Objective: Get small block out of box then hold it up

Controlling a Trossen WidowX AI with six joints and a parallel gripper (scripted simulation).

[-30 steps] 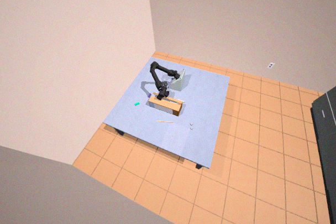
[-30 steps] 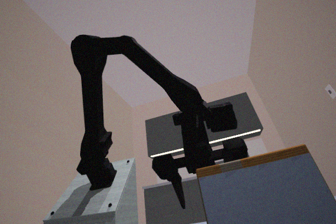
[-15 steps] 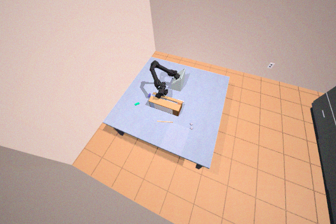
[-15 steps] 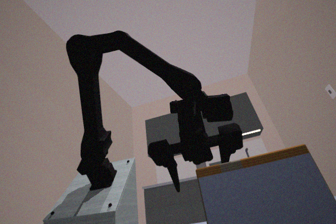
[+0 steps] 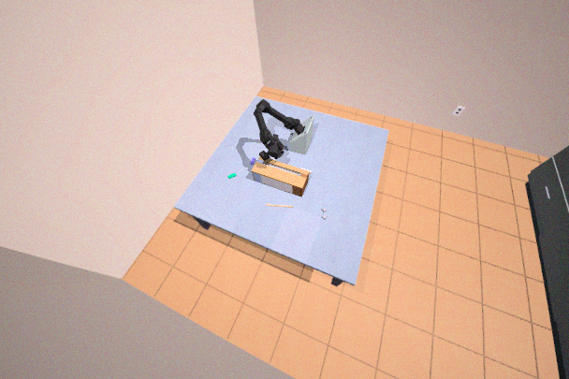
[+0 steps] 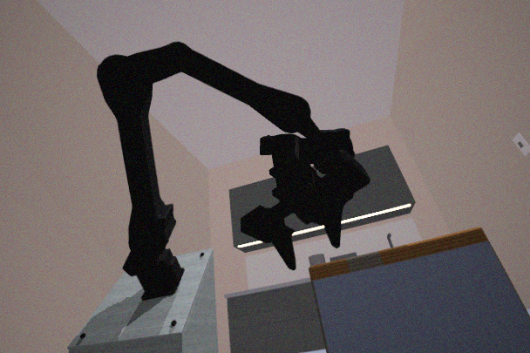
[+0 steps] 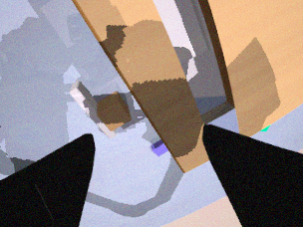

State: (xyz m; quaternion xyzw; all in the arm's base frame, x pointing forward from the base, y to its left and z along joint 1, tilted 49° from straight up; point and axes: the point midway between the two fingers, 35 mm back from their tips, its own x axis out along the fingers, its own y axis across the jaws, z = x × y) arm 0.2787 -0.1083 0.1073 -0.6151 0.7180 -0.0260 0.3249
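Right now my gripper tip is 130 mm above the brown block, 50 mm to the left of it and 50 mm past it. From my gripper tip the other things lie so: clear-fronted box (110 mm to the left, 90 mm below, 40 mm ahead); purple block (160 mm to the right, 140 mm below, 20 mm behind); green piece (270 mm to the right, 150 mm ahead, 140 mm below).
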